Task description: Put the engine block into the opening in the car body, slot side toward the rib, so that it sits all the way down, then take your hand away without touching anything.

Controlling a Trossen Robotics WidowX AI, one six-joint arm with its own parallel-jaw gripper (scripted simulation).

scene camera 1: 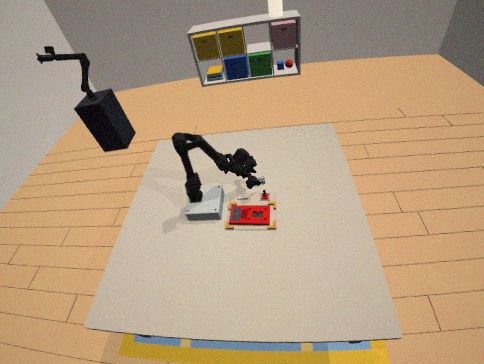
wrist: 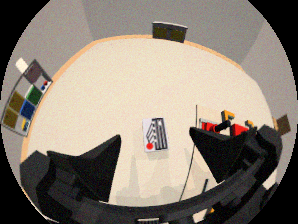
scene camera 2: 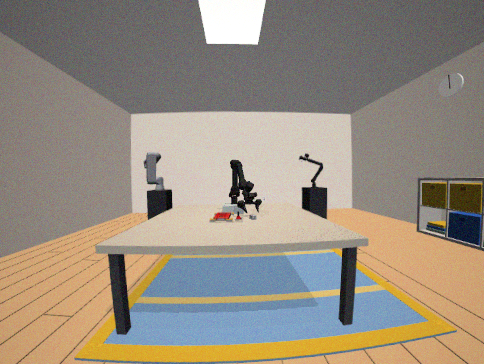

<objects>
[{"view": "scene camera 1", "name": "red car body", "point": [240, 215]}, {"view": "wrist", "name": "my gripper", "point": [156, 134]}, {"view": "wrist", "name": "engine block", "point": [155, 136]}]
</objects>
